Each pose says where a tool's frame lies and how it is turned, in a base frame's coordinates. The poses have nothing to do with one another.
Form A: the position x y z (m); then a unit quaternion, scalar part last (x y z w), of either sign.
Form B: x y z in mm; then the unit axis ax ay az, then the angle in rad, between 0 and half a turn. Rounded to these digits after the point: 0 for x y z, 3 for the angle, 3 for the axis.
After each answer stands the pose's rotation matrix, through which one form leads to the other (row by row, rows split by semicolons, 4 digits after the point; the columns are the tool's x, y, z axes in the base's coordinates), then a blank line. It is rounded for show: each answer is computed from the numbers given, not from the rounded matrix.
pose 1, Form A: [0.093 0.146 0.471 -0.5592 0.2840 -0.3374 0.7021]
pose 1, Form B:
[93 146 471 -0.785 0.399 -0.474 1.585]
0.6111 0.1561 0.7760; -0.7913 0.1470 0.5935; -0.0214 -0.9767 0.2134

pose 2, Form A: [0.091 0.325 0.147 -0.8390 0.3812 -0.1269 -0.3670]
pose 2, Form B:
[91 325 147 0.902 -0.410 0.136 2.390]
0.6772 -0.7328 -0.0669; -0.5465 -0.4400 -0.7126; 0.4927 0.5191 -0.6984

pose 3, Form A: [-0.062 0.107 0.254 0.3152 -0.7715 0.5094 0.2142]
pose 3, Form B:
[-62 107 254 0.323 -0.790 0.522 2.710]
-0.7095 -0.7046 -0.0094; -0.2681 0.2823 -0.9211; 0.6517 -0.6510 -0.3892

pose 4, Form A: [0.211 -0.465 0.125 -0.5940 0.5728 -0.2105 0.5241]
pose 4, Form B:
[211 -465 125 -0.697 0.673 -0.247 2.038]
0.2551 -0.4599 0.8505; -0.9012 0.2056 0.3815; -0.3504 -0.8638 -0.3620

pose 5, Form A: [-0.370 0.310 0.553 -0.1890 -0.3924 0.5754 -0.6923]
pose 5, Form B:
[-370 310 553 0.262 0.544 -0.797 1.612]
0.0299 0.9450 0.3258; -0.6483 0.2664 -0.7132; -0.7608 -0.1899 0.6206

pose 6, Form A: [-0.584 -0.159 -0.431 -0.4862 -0.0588 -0.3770 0.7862]
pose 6, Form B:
[-584 -159 -431 -0.787 -0.095 -0.610 1.332]
0.7089 0.6499 0.2741; -0.5356 0.2430 0.8088; 0.4590 -0.7201 0.5203

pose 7, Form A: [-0.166 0.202 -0.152 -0.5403 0.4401 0.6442 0.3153]
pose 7, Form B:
[-166 202 -152 -0.569 0.464 0.679 2.500]
-0.2173 -0.8818 -0.4186; -0.0693 -0.4138 0.9077; -0.9736 0.2263 0.0288

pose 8, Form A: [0.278 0.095 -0.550 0.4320 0.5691 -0.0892 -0.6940]
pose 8, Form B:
[278 95 -550 -0.600 -0.790 0.124 1.608]
0.3364 0.3679 -0.8669; 0.6155 0.6109 0.4980; 0.7128 -0.7011 -0.0209

